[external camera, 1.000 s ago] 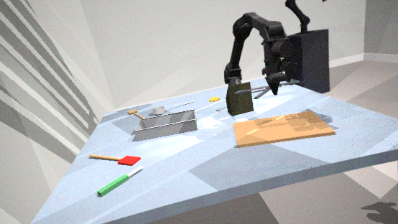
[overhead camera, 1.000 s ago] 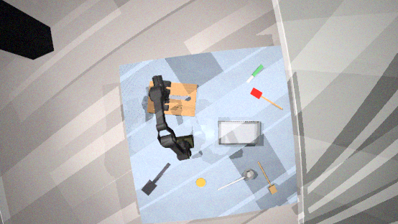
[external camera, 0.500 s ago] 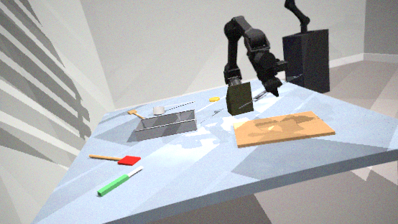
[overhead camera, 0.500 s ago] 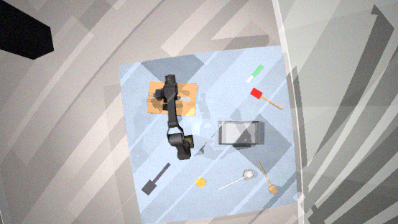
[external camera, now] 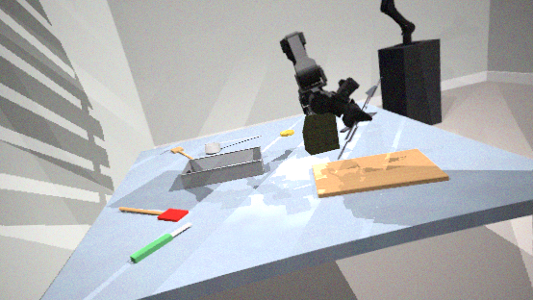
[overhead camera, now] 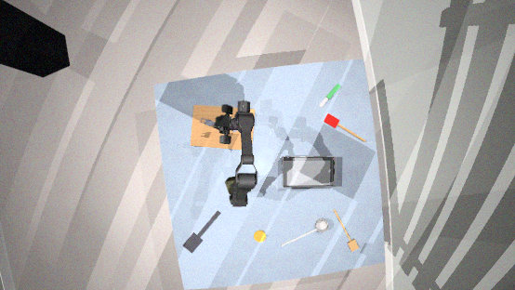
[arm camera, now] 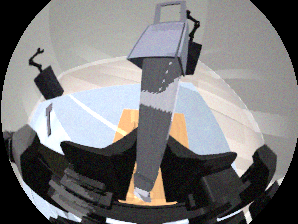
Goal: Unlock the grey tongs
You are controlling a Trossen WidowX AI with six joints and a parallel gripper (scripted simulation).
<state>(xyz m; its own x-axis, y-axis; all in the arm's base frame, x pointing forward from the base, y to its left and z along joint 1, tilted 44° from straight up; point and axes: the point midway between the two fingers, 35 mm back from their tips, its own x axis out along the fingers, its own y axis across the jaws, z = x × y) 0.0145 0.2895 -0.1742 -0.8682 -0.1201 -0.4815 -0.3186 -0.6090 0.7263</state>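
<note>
The wooden board is 20 mm ahead of my gripper tip and 170 mm below it. Also, from my gripper tip: roasting tin: 420 mm ahead, 390 mm to the right, 150 mm below; then black spatula: 300 mm behind, 570 mm to the right, 180 mm below; then green-handled knife: 670 mm ahead, 170 mm below.
</note>
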